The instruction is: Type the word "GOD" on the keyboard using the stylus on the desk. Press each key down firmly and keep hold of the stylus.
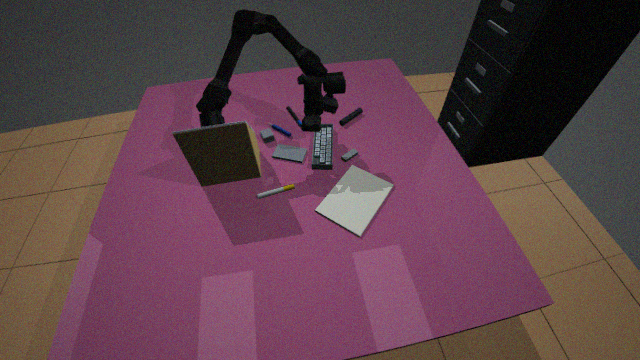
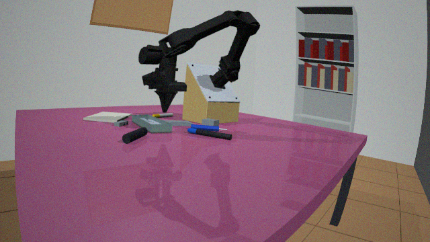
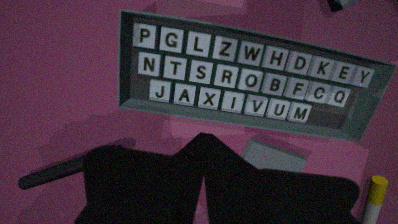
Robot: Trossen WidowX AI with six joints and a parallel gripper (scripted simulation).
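My gripper tip is 140 mm past the blue stylus, 90 mm to the right of it and 40 mm above it. Also, from my gripper tip: grey pad 90 mm behind, 60 mm to the right, 50 mm below; black cylinder 170 mm ahead, 110 mm to the left, 40 mm below; blue-capped black marker 50 mm behind, 120 mm to the left, 40 mm below.
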